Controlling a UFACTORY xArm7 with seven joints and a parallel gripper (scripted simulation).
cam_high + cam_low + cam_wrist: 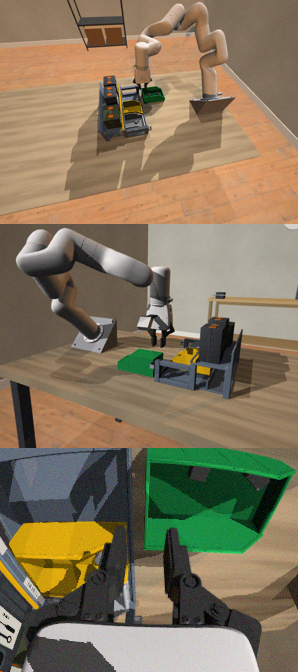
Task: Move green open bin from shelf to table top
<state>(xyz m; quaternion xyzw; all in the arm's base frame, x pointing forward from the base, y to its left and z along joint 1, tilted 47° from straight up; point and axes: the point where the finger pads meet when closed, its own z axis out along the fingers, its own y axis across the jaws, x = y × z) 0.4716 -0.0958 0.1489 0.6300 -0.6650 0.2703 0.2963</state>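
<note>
Right now my hand is 8 cm past the green open bin and 10 cm above it. From my hand the other things lie so: yellow bin 12 cm ahead, 11 cm to the left, 9 cm below; then grey bin 13 cm ahead, 22 cm to the left, 9 cm below.
</note>
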